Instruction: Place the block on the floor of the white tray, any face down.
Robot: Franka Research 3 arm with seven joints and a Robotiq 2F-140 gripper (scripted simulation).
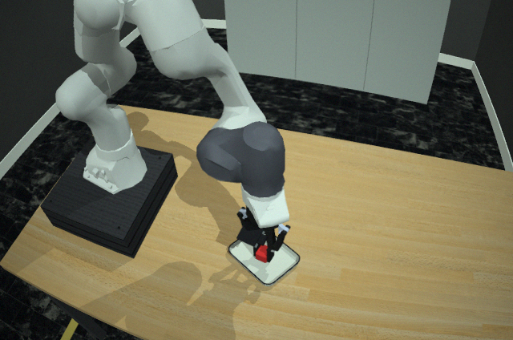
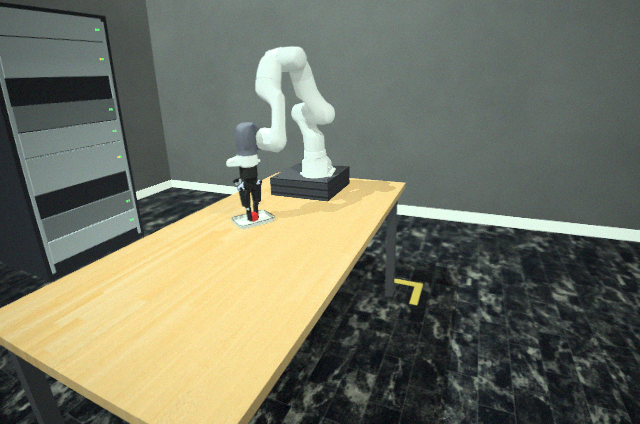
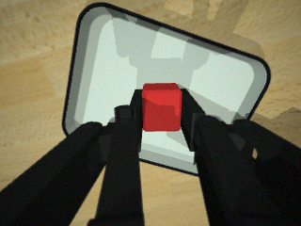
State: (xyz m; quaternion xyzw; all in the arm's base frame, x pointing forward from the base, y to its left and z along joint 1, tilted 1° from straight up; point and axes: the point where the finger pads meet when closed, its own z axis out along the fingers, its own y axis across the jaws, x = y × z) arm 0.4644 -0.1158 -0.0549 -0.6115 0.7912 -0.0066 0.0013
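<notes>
Right now my hand is 20 mm above the red block. Round my hand: white tray 30 mm below.
</notes>
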